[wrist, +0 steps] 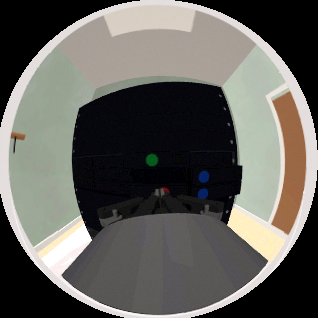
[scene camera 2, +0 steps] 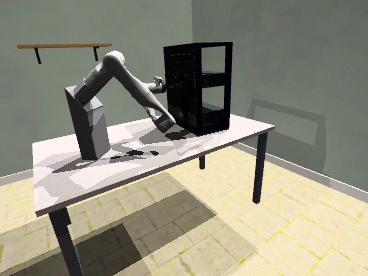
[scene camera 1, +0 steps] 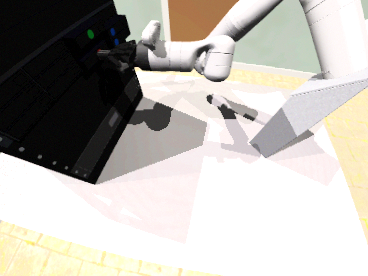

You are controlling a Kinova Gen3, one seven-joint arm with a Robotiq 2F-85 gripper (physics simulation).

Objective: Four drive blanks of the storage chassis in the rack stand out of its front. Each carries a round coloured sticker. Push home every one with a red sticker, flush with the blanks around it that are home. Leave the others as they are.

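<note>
The black rack holds the dark storage chassis. A red sticker shows at the tips of my gripper, which is shut and empty. The fingertips are at the red-stickered blank's front and partly cover the sticker; how far that blank stands out is hidden. A green sticker is on a blank above it. An upper blue sticker and a lower blue sticker are on blanks to the right, which stand out past the rack's edge in the wrist view.
The rack stands on the white table. The arm's grey pedestal stands on the same table. A wooden wall shelf hangs away from the rack.
</note>
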